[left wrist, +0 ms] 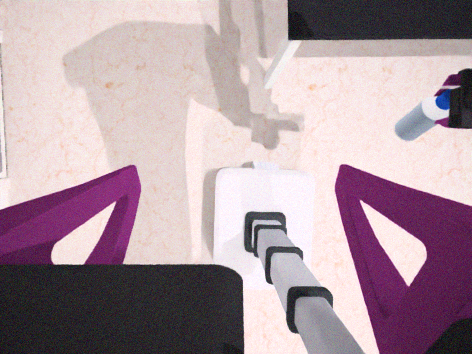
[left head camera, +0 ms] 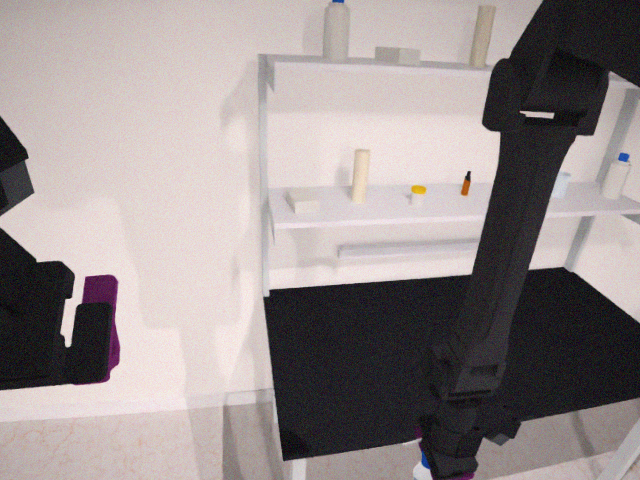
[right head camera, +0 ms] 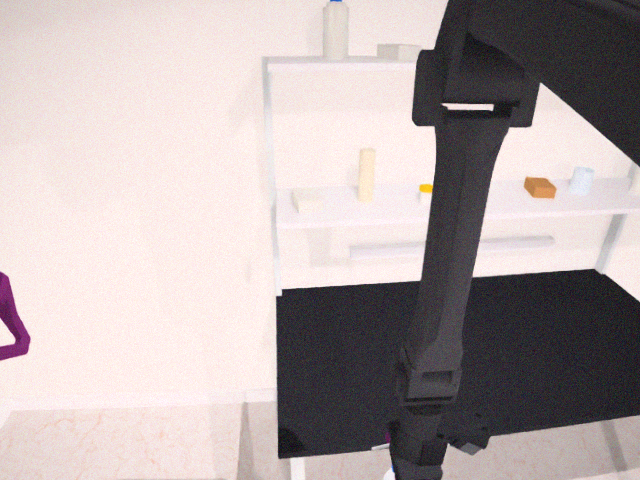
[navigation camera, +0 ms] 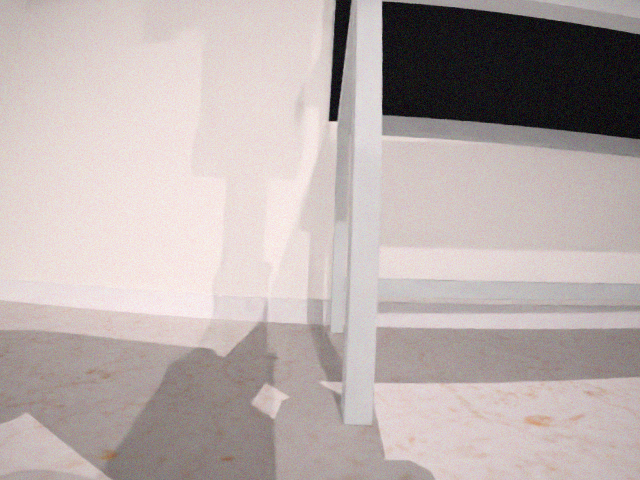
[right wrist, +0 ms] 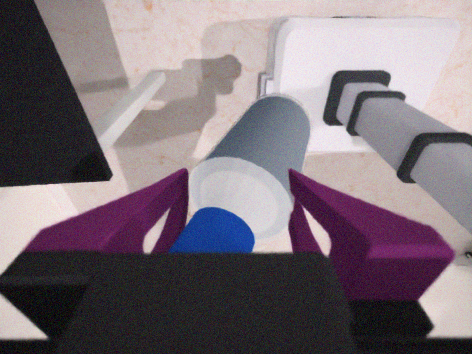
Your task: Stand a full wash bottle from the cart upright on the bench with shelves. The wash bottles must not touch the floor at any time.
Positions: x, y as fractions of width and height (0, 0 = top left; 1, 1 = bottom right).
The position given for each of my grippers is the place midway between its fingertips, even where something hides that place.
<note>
In view: my left gripper (left head camera: 0.08, 0.75), my right gripper (right wrist: 0.50, 0.50) and a bench with shelves (left head camera: 0.54, 0.75).
My left gripper is seen too in the left wrist view (left wrist: 0.50, 0.50). The bench with shelves is seen too in the right head camera view (right head camera: 0.85, 0.73), in the navigation camera view (navigation camera: 0.86, 0.17) and in the right wrist view (right wrist: 0.12, 0.41).
</note>
